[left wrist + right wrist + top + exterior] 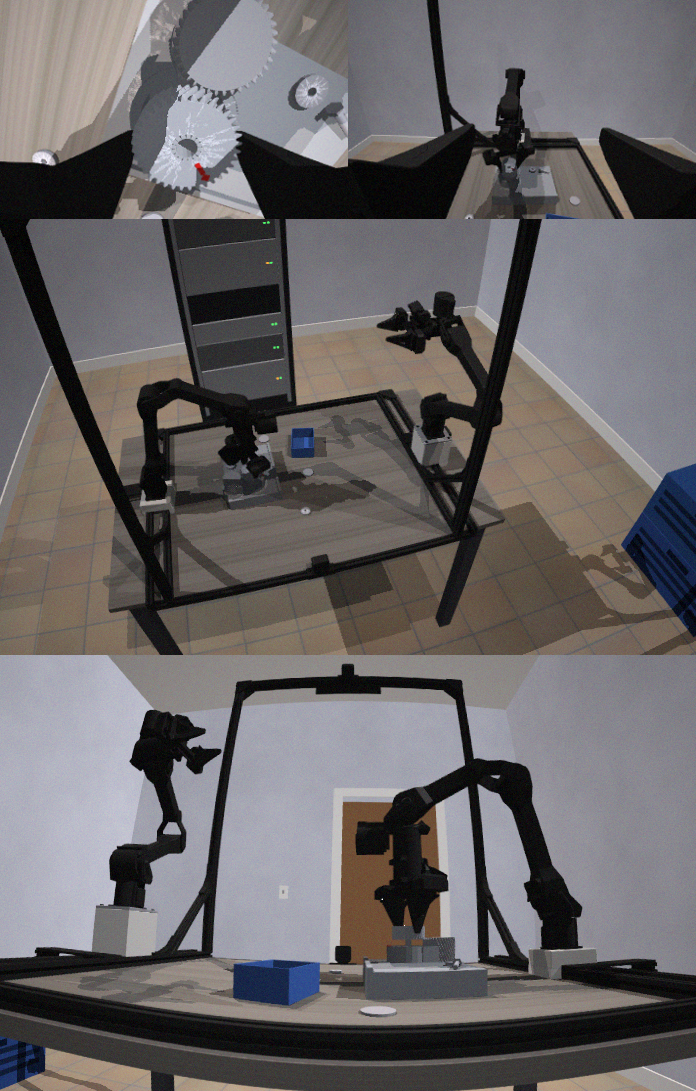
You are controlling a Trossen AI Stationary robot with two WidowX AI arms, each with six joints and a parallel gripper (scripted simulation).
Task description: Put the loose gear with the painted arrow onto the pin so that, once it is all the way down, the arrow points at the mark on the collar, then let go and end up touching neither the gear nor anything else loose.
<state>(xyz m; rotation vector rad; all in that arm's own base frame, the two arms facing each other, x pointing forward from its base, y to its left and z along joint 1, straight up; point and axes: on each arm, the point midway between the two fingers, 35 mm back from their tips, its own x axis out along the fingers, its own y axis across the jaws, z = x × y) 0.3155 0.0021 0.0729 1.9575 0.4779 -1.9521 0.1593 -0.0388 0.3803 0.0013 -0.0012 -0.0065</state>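
My left hand is 3 cm above the gear with painted arrow. Round my left hand: blue bin: 18 cm ahead, 20 cm to the right, 11 cm below.
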